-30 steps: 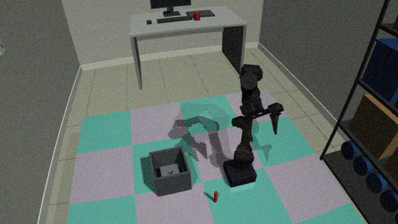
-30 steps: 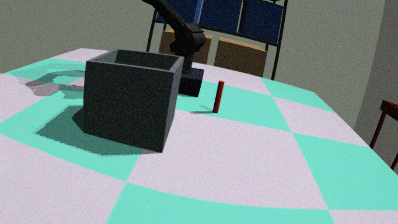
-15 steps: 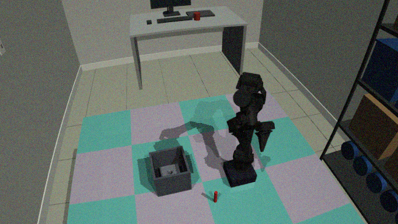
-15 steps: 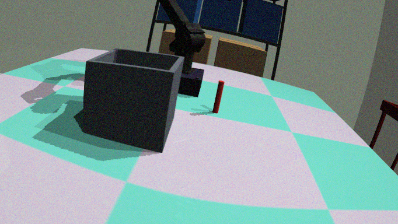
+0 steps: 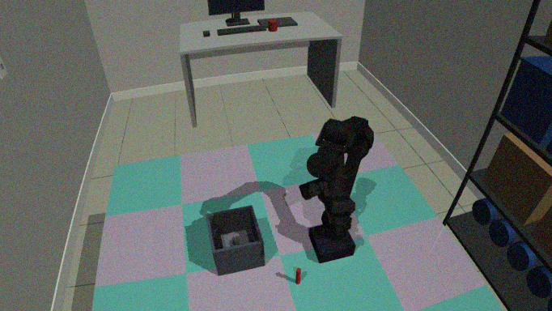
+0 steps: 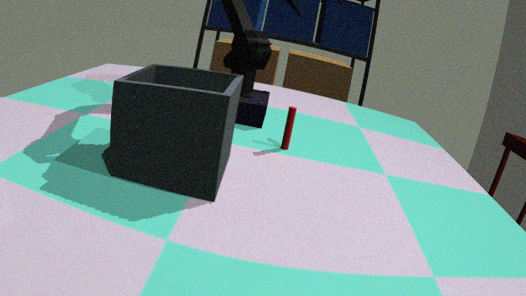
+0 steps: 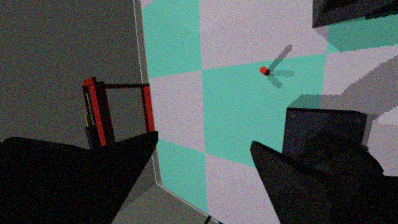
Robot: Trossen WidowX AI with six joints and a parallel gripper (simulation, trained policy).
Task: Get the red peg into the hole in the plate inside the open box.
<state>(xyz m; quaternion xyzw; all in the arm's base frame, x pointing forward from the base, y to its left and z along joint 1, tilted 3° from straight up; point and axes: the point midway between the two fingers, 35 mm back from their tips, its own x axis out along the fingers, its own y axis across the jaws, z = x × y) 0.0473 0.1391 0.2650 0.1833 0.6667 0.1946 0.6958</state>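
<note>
Right now the red peg is 9 cm ahead of my gripper tip, 1 cm to the right of it and 25 cm below it. Round my gripper tip: grey plate: 28 cm ahead, 14 cm to the right, 24 cm below.
</note>
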